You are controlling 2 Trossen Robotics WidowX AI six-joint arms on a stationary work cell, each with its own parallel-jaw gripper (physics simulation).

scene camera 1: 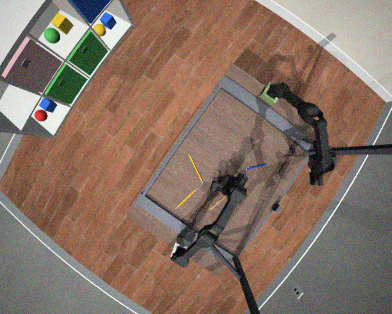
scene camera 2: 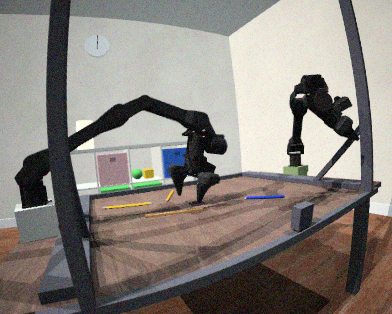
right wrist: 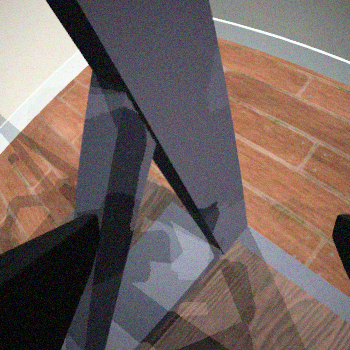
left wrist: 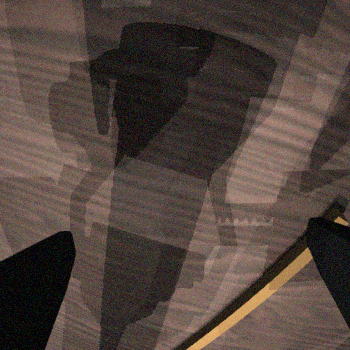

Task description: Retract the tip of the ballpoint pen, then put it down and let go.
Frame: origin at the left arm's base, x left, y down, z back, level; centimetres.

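Seen in the pictures: left gripper, fingertip midpoint: point(scene camera 1: 221, 188) point(scene camera 2: 188, 199) point(left wrist: 191, 237); right gripper, fingertip midpoint: point(scene camera 2: 353, 136) point(right wrist: 219, 227); left arm's base, origin of the base link: point(scene camera 1: 180, 252) point(scene camera 2: 34, 204); right arm's base, origin of the base link: point(scene camera 1: 272, 92) point(scene camera 2: 295, 165).
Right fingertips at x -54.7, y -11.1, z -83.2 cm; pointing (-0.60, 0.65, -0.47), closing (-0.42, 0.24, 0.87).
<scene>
Offsets run from my right fingertips to a thing's top centre.
A blue pen @(dy +18.2, dx +27.8, dz +17.7 cm) point(scene camera 1: 256, 166) point(scene camera 2: 265, 197) lies flat on the table; whether its tip is out is too small to tell. My left gripper point(scene camera 1: 229, 181) point(scene camera 2: 190, 199) point(left wrist: 191, 237) is open and empty, pointing down low over the table, to the left of the pen in scene camera 2. An orange pencil @(dy +18.6, dx +42.2, dz +45.8 cm) point(scene camera 2: 175, 212) point(left wrist: 250, 305) lies below it, passing under one finger in the left wrist view. My right gripper point(scene camera 2: 352, 120) point(right wrist: 219, 227) is open and empty, raised by the frame post at the right of scene camera 2, away from the pen.
Two yellow pencils lie on the table: one @(dy +18.6, dx +63.5, dz +31.9 cm) point(scene camera 1: 195, 168) point(scene camera 2: 170, 195) beyond my left gripper, another @(dy +18.4, dx +62.8, dz +51.8 cm) point(scene camera 1: 186, 199) point(scene camera 2: 127, 205) toward the left arm's base. A dark grey block @(dy +13.6, dx +6.6, dz +38.1 cm) point(scene camera 1: 276, 206) point(scene camera 2: 302, 216) stands at the table's near edge. A grey post point(scene camera 2: 360, 90) point(right wrist: 175, 100) rises near my right gripper.
</scene>
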